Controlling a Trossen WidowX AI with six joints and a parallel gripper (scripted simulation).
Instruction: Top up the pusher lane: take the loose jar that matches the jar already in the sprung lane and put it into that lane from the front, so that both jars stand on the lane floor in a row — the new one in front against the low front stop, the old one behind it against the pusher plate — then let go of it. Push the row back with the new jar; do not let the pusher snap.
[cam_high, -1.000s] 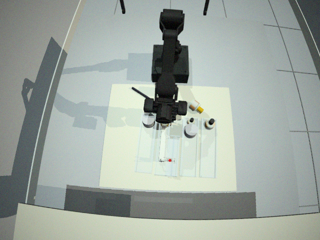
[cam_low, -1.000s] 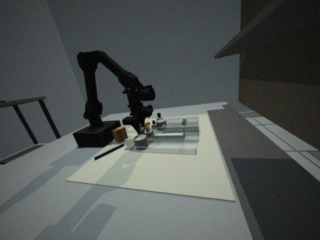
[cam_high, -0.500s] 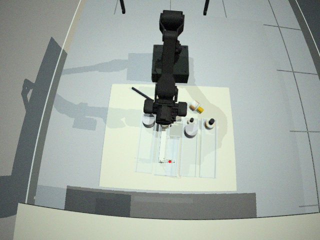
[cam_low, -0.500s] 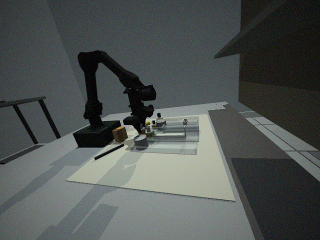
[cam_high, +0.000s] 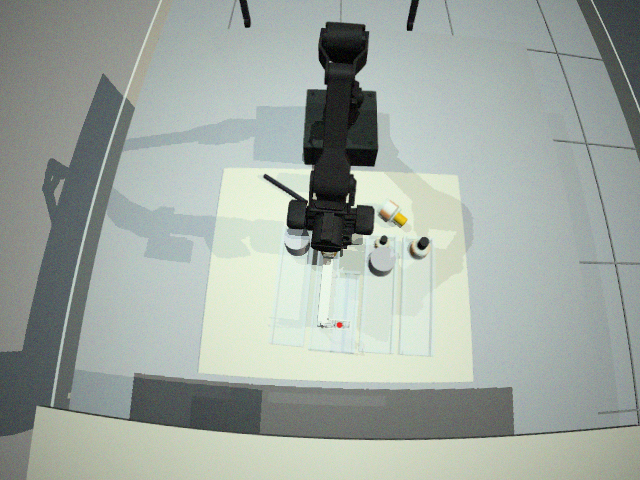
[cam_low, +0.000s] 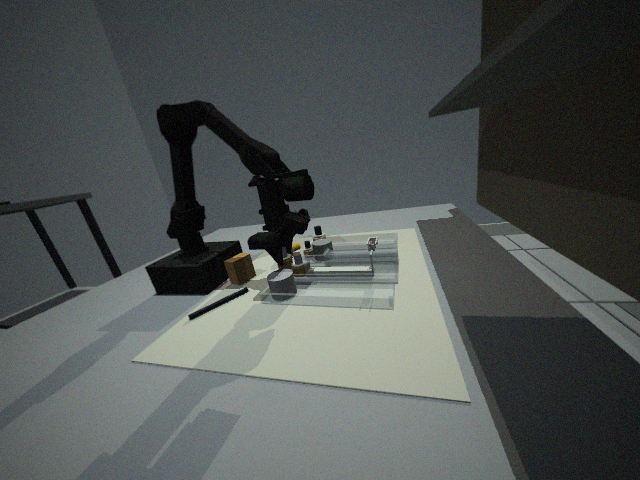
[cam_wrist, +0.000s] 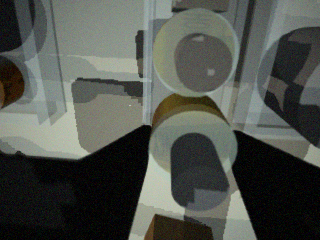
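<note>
Now: the sprung lane 16 cm ahead of my gripper tip, 3 cm below it and 2 cm to the left of it. From my gripper tip the other things lie so: black rod 13 cm behind, 12 cm to the right, 4 cm below; cardboard box 14 cm behind, 1 cm below; red dot 23 cm ahead, 3 cm to the left, 2 cm above.
</note>
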